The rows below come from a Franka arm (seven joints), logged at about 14 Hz.
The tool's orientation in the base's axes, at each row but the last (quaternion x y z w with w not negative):
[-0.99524, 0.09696, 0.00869, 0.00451]
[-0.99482, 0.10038, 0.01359, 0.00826]
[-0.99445, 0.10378, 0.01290, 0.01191]
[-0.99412, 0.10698, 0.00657, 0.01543]
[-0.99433, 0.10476, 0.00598, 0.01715]
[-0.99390, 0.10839, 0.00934, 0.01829]
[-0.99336, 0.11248, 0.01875, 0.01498]
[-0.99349, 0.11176, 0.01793, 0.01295]
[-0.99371, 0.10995, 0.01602, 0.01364]
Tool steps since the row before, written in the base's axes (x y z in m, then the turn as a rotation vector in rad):
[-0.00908, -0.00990, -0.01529, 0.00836, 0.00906, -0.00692]
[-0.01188, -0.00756, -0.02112, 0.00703, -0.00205, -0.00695]
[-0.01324, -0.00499, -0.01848, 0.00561, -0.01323, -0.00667]
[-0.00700, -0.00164, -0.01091, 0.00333, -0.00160, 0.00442]
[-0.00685, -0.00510, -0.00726, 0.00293, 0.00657, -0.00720]
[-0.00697, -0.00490, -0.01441, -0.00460, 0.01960, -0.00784]
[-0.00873, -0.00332, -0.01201, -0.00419, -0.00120, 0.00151]
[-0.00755, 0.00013, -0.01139, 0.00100, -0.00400, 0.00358]
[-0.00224, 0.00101, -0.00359, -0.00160, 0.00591, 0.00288]
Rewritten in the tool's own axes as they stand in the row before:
[-0.00672, 0.01158, 0.01533, 0.00658, -0.01045, 0.00688]
[-0.00952, 0.01007, 0.02127, 0.00749, 0.00070, 0.00673]
[-0.01140, 0.00801, 0.01864, 0.00840, 0.01192, 0.00619]
[-0.00631, 0.00341, 0.01092, 0.00352, 0.00072, -0.00450]
[-0.00553, 0.00665, 0.00713, 0.00161, -0.00680, 0.00740]
[-0.00543, 0.00678, 0.01431, -0.00853, -0.01786, 0.00865]
[-0.00728, 0.00550, 0.01218, -0.00387, 0.00207, -0.00141]
[-0.00695, 0.00180, 0.01163, 0.00172, 0.00360, -0.00373]
[-0.00228, -0.00041, 0.00368, -0.00295, -0.00548, -0.00265]

